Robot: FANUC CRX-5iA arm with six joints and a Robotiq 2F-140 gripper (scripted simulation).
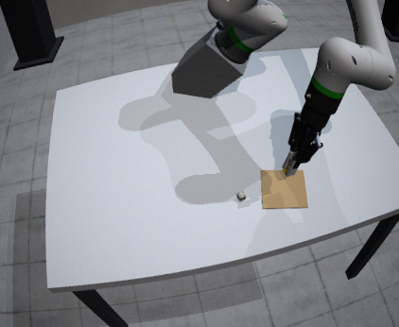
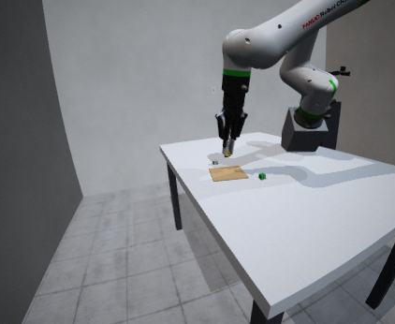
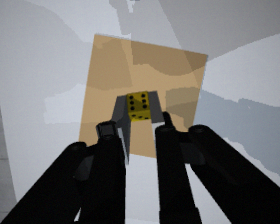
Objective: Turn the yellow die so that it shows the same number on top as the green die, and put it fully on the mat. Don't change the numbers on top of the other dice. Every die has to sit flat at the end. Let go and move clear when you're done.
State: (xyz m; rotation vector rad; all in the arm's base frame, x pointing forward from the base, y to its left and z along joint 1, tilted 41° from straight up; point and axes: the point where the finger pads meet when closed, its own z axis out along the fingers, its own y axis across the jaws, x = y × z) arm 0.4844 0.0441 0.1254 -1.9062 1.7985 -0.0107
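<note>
My gripper is now 3 cm above the yellow die and 1 cm to the left of it. Round my hand: white die: 14 cm to the right, 11 cm below, 2 cm ahead; green die: 11 cm below, 11 cm behind, 9 cm to the left; tan mat: 12 cm below, 1 cm to the right.
</note>
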